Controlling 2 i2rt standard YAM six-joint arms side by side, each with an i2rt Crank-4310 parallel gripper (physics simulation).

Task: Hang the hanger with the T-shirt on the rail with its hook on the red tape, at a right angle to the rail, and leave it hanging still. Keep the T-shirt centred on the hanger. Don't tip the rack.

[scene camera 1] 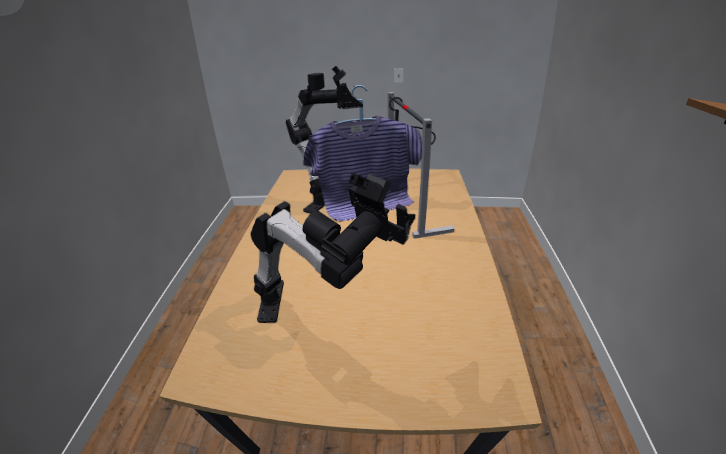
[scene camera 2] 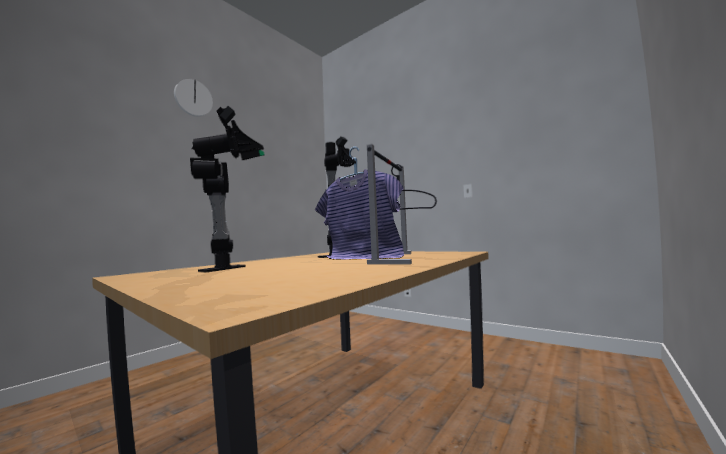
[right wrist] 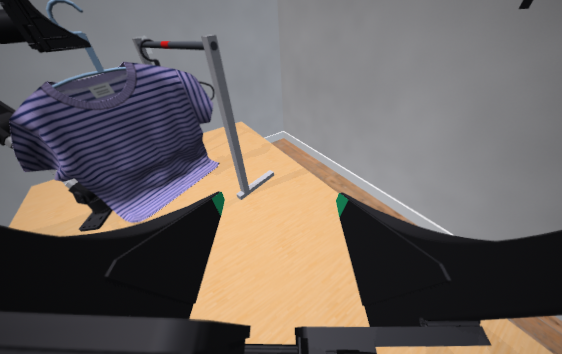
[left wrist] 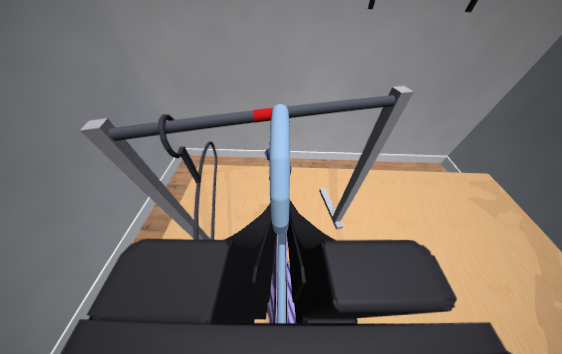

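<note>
The light-blue hanger (scene camera 1: 361, 112) (scene camera 2: 355, 167) (left wrist: 280, 165) (right wrist: 94, 57) is upright, with its hook on the robot's side of the rail (scene camera 1: 415, 114) (scene camera 2: 381, 156) (left wrist: 215, 121) (right wrist: 190, 45). In the left wrist view the hook overlaps the right edge of the red tape (scene camera 1: 405, 107) (scene camera 2: 389, 161) (left wrist: 261, 115) (right wrist: 164, 44). My left gripper (scene camera 1: 360, 104) (left wrist: 281, 201) is shut on the hanger's stem below the hook. The purple striped T-shirt (scene camera 1: 369, 155) (scene camera 2: 350, 219) (right wrist: 135, 130) hangs from it, looking roughly centred. My right gripper (scene camera 2: 261, 152) (right wrist: 280, 195) is open and empty, away from the shirt.
The grey rack's near post (scene camera 1: 425, 182) (scene camera 2: 373, 214) (right wrist: 227, 115) stands upright close by the shirt's sleeve. A black hanger (scene camera 2: 435, 200) (left wrist: 215, 185) hangs on the rail between the tape and the far post (left wrist: 145, 175). The table (scene camera 1: 417, 331) (scene camera 2: 299, 289) carries both arm bases.
</note>
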